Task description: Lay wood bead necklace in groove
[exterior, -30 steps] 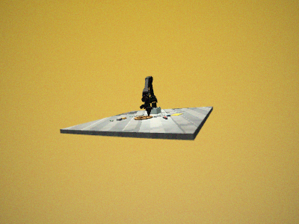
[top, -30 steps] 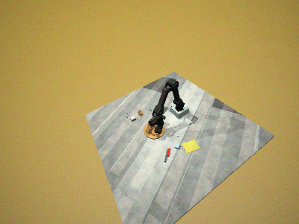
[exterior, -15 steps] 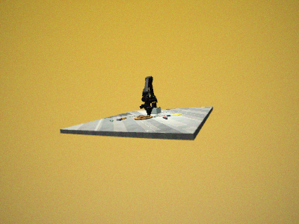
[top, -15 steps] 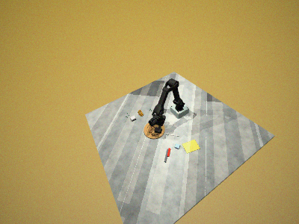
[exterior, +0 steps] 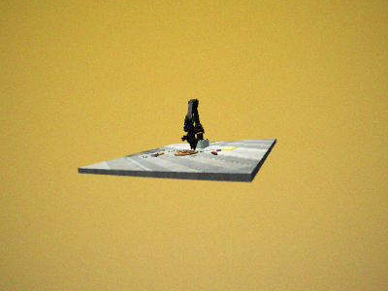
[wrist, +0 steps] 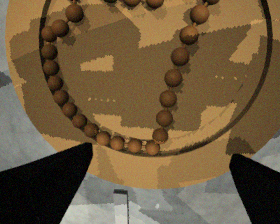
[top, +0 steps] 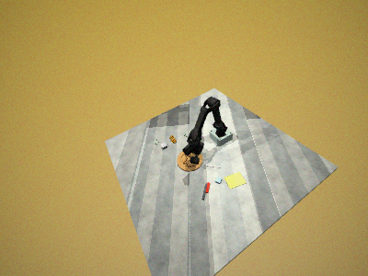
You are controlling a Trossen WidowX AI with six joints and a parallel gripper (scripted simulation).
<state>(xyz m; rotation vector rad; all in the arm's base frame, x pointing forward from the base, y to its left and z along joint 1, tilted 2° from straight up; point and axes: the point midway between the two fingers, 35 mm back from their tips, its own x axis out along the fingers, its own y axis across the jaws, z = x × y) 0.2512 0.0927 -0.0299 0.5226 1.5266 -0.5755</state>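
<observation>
The round bead board is 6 cm ahead of my gripper tip, 3 cm to the right of it and 1 cm below it. Also, from my gripper tip: thin grey stick 9 cm to the left, 7 cm behind, 2 cm below; then red-handled tool 24 cm to the left, 6 cm ahead, 2 cm below; then small blue block 22 cm to the left, 5 cm behind, 1 cm below.
</observation>
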